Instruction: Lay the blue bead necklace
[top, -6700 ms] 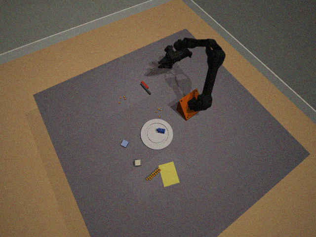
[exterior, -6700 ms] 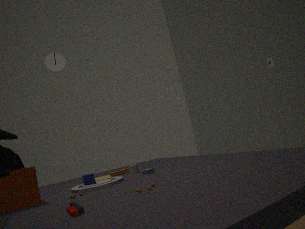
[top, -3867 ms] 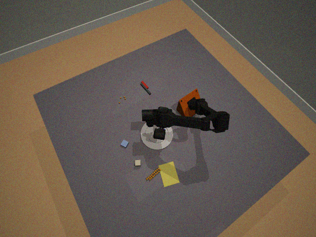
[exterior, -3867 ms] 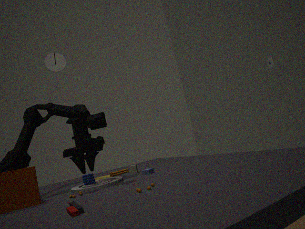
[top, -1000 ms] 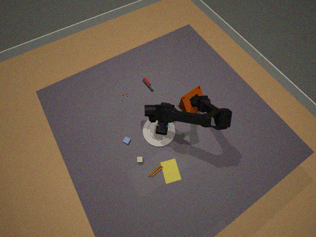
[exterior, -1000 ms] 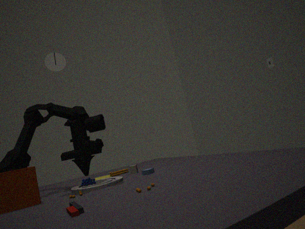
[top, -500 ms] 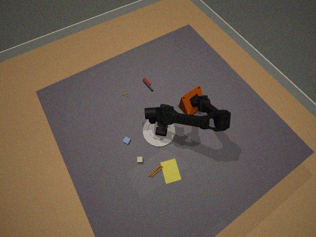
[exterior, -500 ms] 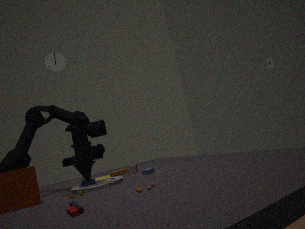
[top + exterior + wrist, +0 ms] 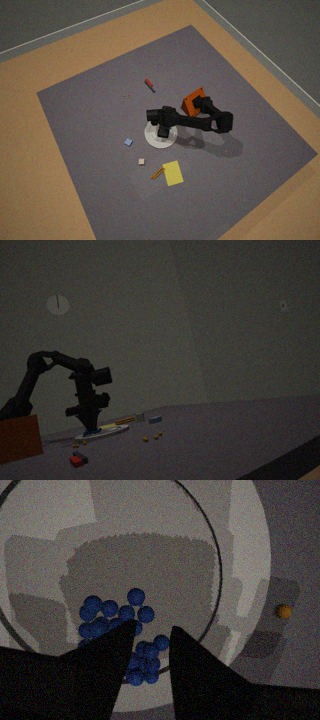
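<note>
My gripper tip is 40 mm short of the round white bead board, 10 mm to the right of it and 10 mm above it. From my gripper tip the other things lie so: cream cube (230 mm ahead, 90 mm to the left); then yellow sheet (130 mm ahead, 240 mm to the left, 20 mm below); then light blue cube (230 mm ahead, 60 mm to the right, 10 mm below).
</note>
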